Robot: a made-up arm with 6 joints.
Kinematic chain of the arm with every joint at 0, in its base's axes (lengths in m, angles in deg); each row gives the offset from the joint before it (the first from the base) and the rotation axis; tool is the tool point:
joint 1: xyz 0 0 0.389 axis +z
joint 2: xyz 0 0 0 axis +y
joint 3: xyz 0 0 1.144 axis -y
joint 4: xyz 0 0 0 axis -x
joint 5: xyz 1.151 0 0 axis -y
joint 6: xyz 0 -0.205 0 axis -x
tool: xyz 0 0 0
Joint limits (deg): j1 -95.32..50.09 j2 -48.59..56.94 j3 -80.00..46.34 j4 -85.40..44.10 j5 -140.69..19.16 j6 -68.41..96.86
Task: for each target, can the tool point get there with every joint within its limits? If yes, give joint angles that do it. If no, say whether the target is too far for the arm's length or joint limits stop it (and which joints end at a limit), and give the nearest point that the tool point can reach.
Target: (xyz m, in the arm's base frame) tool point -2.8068 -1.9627 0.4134
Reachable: no: too far | nearest point -0.3893 -1.9698 0.5171 | short by 2.420 m
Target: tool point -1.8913 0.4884 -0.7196
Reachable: no: joint limits stop it (at a limit: joint 1, joint 2) | nearest point -0.2299 -0.2582 0.0847 | short by 1.991 m
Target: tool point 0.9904 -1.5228 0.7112
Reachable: yes | joints -52.83 42.53 23.70 -50.34 -50.49 62.61
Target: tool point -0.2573 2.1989 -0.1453
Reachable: no: joint limits stop it (at a limit: joint 1, joint 2, joint 4) | nearest point 0.9555 1.1168 -0.0384 | short by 1.629 m
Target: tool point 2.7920 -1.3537 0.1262
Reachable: no: too far | nearest point 1.8348 -0.8896 0.5662 | short by 1.151 m
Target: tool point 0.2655 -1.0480 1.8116
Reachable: yes | joints -65.44 -2.75 8.02 18.77 6.90 49.46
